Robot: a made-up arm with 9 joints. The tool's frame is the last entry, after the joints.
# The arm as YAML. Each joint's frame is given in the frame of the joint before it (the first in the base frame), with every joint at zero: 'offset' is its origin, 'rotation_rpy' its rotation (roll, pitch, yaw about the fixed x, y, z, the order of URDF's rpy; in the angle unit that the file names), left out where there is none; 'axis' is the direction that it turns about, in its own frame. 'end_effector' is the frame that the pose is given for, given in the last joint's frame.
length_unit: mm
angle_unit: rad
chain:
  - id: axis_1
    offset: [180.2, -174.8, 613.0]
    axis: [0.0, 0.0, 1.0]
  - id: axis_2
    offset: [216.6, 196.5, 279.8]
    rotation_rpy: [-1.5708, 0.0, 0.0]
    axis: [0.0, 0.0, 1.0]
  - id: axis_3
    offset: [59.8, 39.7, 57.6]
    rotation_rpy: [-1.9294, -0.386, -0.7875]
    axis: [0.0, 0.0, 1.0]
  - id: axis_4
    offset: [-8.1, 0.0, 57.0]
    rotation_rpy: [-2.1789, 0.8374, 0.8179]
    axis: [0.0, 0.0, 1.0]
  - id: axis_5
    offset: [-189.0, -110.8, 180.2]
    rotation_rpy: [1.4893, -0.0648, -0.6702]
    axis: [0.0, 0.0, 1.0]
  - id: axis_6
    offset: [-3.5, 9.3, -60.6]
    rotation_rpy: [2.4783, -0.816, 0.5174]
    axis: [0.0, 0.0, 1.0]
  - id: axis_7
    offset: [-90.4, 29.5, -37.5]
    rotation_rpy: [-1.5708, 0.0, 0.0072]
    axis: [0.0, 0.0, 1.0]
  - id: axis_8
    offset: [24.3, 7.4, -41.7]
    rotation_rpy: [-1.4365, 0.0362, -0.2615]
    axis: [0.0, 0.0, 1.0]
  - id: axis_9
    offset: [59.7, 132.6, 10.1]
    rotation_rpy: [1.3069, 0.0, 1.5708]
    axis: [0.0, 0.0, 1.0]
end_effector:
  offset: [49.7, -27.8, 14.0]
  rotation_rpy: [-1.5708, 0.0, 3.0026]
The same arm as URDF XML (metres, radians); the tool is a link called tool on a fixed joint. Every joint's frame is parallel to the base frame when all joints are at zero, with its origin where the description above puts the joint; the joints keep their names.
<robot name="arm">
  <joint name="tool_joint" type="fixed">
    <parent link="link9"/>
    <child link="tool"/>
    <origin xyz="-0.0531 -0.0140 0.0206" rpy="0.0000 0.0000 0.0000"/>
  </joint>
  <joint name="axis_9" type="continuous">
    <parent link="link8"/>
    <child link="link9"/>
    <origin xyz="-0.1321 -0.0603 -0.0126" rpy="0.0000 0.0000 0.0000"/>
    <axis xyz="0 -1 0"/>
  </joint>
  <joint name="axis_8" type="continuous">
    <parent link="link7"/>
    <child link="link8"/>
    <origin xyz="-0.0417 -0.0243 -0.0074" rpy="0.0000 0.0000 0.0000"/>
    <axis xyz="0.133797 -0.260794 -0.956078"/>
  </joint>
  <joint name="axis_7" type="continuous">
    <parent link="link6"/>
    <child link="link7"/>
    <origin xyz="0.0301 0.0902 -0.0375" rpy="0.0000 0.0000 0.0000"/>
    <axis xyz="1 0 0"/>
  </joint>
  <joint name="axis_6" type="continuous">
    <parent link="link5"/>
    <child link="link6"/>
    <origin xyz="-0.0337 0.0433 0.0276" rpy="0.0000 0.0000 0.0000"/>
    <axis xyz="0 0 1"/>
  </joint>
  <joint name="axis_5" type="continuous">
    <parent link="link4"/>
    <child link="link5"/>
    <origin xyz="-0.0611 -0.1755 -0.2144" rpy="0.0000 0.0000 0.0000"/>
    <axis xyz="0.416601 -0.731402 -0.539902"/>
  </joint>
  <joint name="axis_4" type="continuous">
    <parent link="link3"/>
    <child link="link4"/>
    <origin xyz="0.0378 -0.0216 -0.0376" rpy="0.0000 0.0000 0.0000"/>
    <axis xyz="-0.870611 -0.428505 -0.241703"/>
  </joint>
  <joint name="axis_3" type="continuous">
    <parent link="link2"/>
    <child link="link3"/>
    <origin xyz="0.0598 0.0576 -0.0397" rpy="0.0000 0.0000 0.0000"/>
    <axis xyz="0.756785 -0.325094 -0.567089"/>
  </joint>
  <joint name="axis_2" type="continuous">
    <parent link="link1"/>
    <child link="link2"/>
    <origin xyz="0.2166 0.1965 0.2798" rpy="0.0000 0.0000 0.0000"/>
    <axis xyz="0 1 0"/>
  </joint>
  <joint name="axis_1" type="continuous">
    <parent link="base_link"/>
    <child link="link1"/>
    <origin xyz="0.1802 -0.1748 0.6130" rpy="0.0000 0.0000 0.0000"/>
    <axis xyz="0 0 1"/>
  </joint>
  <link name="base_link"/>
  <link name="link1"/>
  <link name="link2"/>
  <link name="link3"/>
  <link name="link4"/>
  <link name="link5"/>
  <link name="link6"/>
  <link name="link7"/>
  <link name="link8"/>
  <link name="link9"/>
  <link name="tool"/>
</robot>

